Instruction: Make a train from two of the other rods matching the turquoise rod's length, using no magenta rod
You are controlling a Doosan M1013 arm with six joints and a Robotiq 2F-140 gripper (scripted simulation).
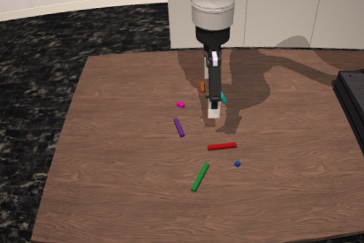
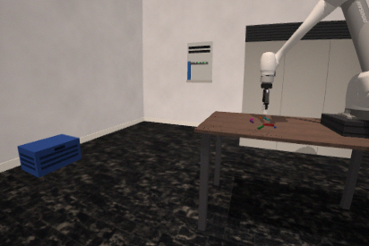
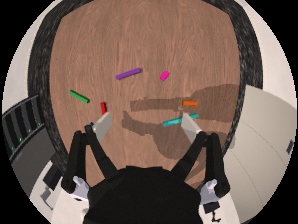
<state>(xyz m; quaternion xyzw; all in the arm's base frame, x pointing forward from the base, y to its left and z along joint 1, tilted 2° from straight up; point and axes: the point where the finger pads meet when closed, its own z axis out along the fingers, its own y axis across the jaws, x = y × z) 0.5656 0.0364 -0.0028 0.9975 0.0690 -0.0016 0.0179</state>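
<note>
Now: the orange rod 11 cm to the right of my hand, 7 cm below it and 3 cm ahead of it. The rest, counted from my hand: turquoise rod (9 cm to the right, 7 cm below, 2 cm behind); magenta rod (9 cm ahead, 7 cm below, 3 cm to the right); purple rod (8 cm ahead, 7 cm below, 6 cm to the left).
</note>
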